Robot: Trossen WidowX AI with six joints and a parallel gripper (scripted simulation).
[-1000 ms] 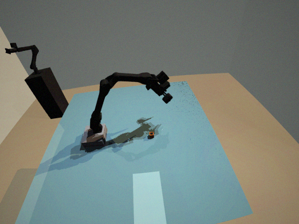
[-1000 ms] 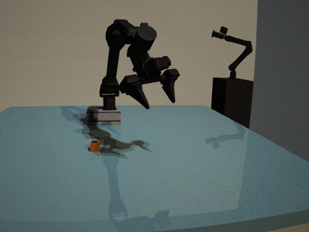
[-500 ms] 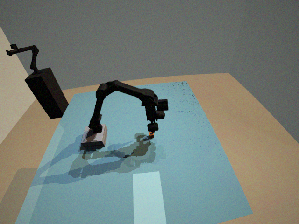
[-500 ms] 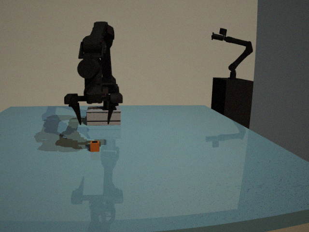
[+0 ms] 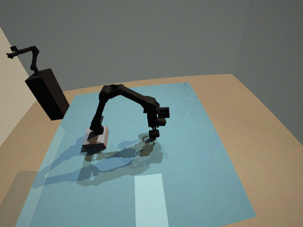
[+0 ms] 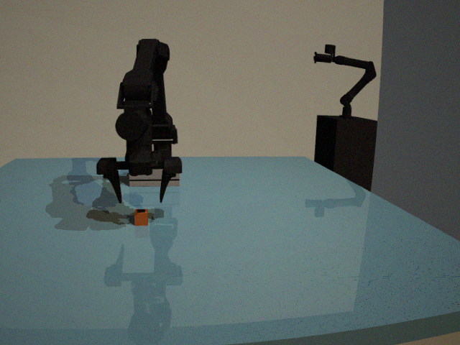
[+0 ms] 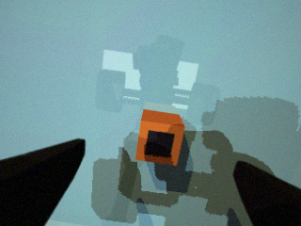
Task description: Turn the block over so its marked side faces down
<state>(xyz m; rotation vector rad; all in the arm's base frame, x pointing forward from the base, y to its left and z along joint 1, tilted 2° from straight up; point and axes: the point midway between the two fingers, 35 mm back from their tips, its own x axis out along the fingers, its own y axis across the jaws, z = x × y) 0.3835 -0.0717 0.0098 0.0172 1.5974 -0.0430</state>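
Now: the block 3 cm below my gripper tip.
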